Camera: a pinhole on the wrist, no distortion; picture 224 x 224 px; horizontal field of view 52.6 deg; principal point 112.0 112.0 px. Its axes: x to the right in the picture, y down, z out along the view. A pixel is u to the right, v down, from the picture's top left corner.
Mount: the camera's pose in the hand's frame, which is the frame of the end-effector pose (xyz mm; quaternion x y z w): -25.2 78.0 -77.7 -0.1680 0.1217 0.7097 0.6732
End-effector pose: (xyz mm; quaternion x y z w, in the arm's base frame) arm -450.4 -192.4 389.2 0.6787 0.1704 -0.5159 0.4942
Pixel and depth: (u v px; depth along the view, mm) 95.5 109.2 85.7
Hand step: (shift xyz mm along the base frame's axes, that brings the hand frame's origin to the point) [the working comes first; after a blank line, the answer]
In the camera's frame: -6.2 -1.1 85.7

64.9 -42.6 79.1
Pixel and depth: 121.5 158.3 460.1
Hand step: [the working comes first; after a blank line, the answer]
In the camera's frame: 19.3 94.0 460.1

-36.1 -360.4 275.8
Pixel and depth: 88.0 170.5 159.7
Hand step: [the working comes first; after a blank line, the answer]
In the camera's frame: -16.9 41.2 159.7

21.1 -96.1 130.1
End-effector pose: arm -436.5 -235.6 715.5 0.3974 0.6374 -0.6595 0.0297
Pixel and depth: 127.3 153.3 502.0
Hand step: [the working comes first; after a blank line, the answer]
In the camera's frame: 33.9 91.5 502.0

95.1 -442.2 -207.3
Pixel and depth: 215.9 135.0 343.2
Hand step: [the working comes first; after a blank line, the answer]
In the camera's frame: 157.4 34.8 343.2

173.9 -256.5 -262.0
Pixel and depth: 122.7 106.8 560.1
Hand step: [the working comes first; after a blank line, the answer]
In the camera's frame: 26.4 -12.9 560.1

9.5 -453.1 -290.2
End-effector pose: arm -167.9 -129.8 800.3 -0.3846 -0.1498 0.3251 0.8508
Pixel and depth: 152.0 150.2 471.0
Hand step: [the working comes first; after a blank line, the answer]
In the camera's frame: 83.1 79.4 471.0

-412.7 246.2 -46.3
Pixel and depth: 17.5 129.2 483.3
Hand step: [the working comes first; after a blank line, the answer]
In the camera's frame: -201.5 36.7 483.3

-327.8 227.9 228.4
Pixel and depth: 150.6 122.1 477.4
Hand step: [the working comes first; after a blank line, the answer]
In the camera's frame: 81.3 21.3 477.4

-376.8 292.3 -43.1
